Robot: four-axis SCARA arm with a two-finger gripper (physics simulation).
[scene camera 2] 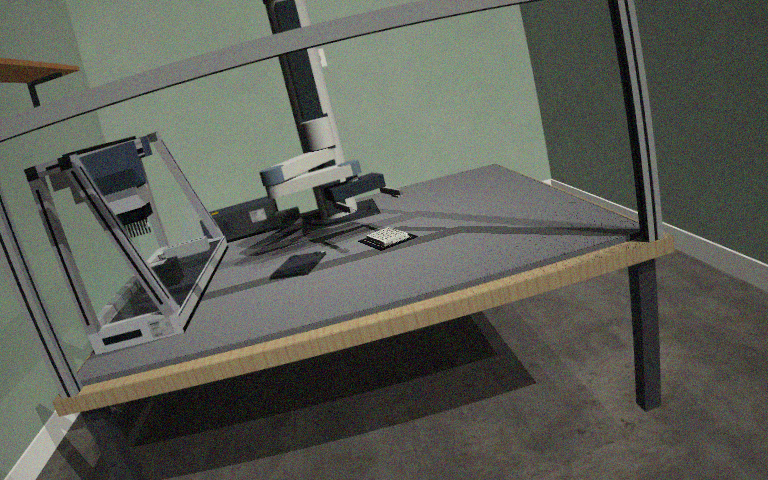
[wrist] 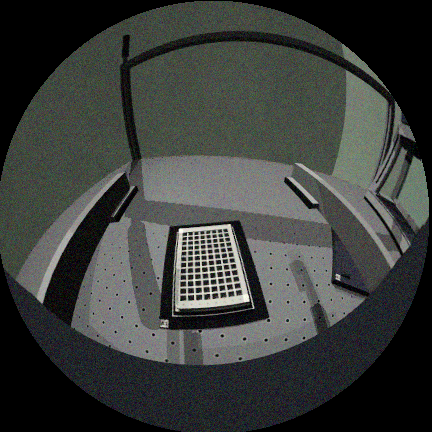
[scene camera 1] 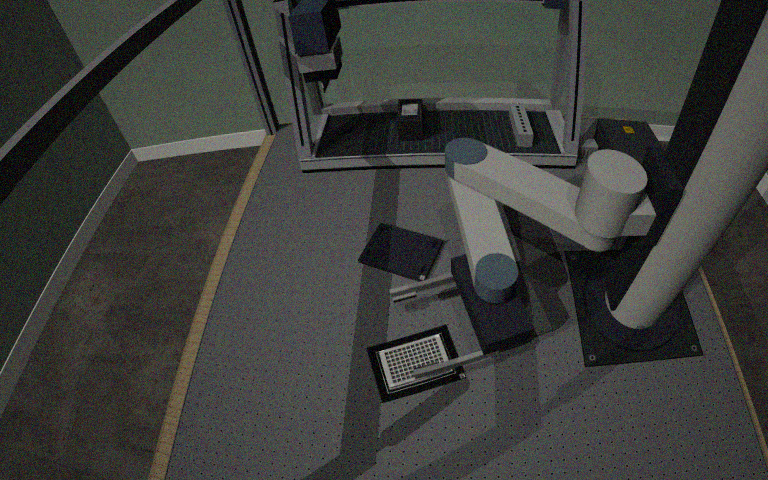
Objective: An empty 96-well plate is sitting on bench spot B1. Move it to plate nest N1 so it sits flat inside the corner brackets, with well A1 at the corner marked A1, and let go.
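Observation:
The white 96-well plate lies flat on the black bench spot B1, whose A1 label shows in the wrist view. The plate's own A1 marking is not readable. The dark plate nest N1 holds no plate in scene camera 1; its brackets are hard to make out. My gripper is open and empty, above the table. In the wrist view its fingers stand wide to either side, with the plate below and between them, its long sides running roughly along the fingers.
A framed pipetting machine stands beyond the nest, with a dark block and a pale perforated strip on its deck. A dark box stands near the arm's column. A grey frame post rises at the table edge.

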